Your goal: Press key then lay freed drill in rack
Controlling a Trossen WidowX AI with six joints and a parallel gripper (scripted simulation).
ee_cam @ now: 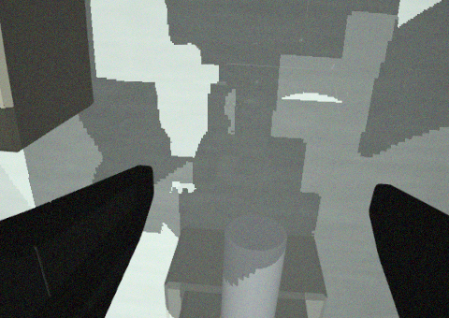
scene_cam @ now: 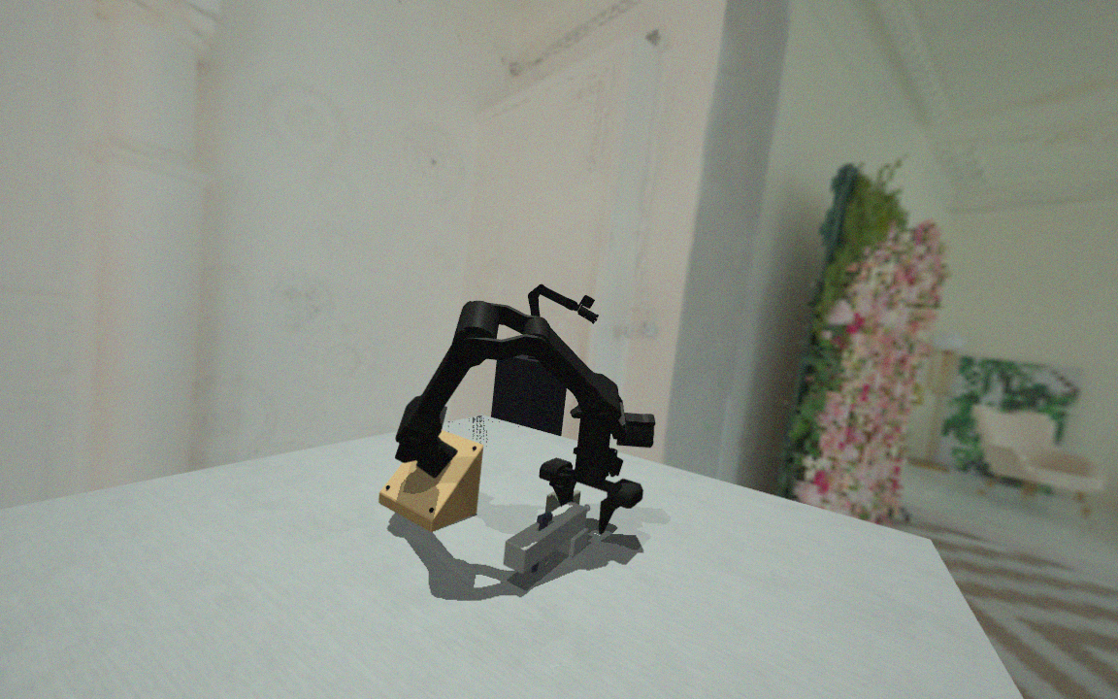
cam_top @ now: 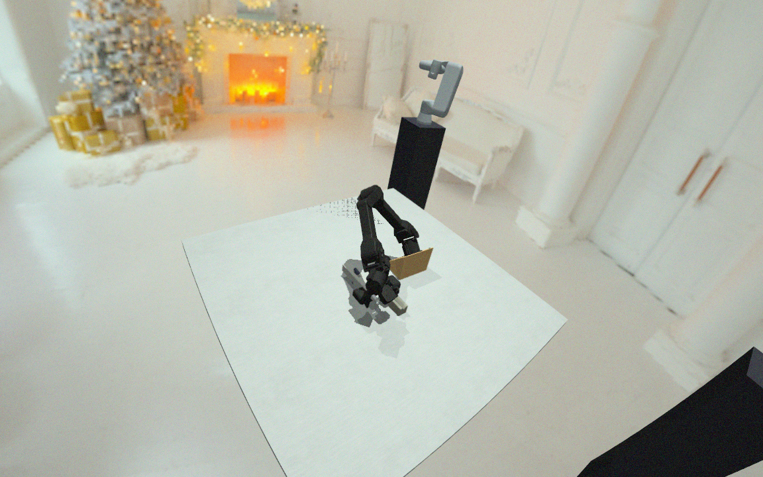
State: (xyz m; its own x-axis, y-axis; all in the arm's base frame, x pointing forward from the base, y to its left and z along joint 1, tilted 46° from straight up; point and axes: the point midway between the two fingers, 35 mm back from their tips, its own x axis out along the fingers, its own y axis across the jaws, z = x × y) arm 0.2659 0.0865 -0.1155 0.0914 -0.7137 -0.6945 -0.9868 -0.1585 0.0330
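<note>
Right now my gripper tip is 1 cm short of the drill, 6 cm to the left of it and 3 cm below it. The rest, counted from my gripper tip: dark blue key: 2 cm ahead, 14 cm to the right, 3 cm above; then grey grooved rack: 8 cm behind, 4 cm to the left; then grey housing: 1 cm ahead, 11 cm to the right, 2 cm above.
</note>
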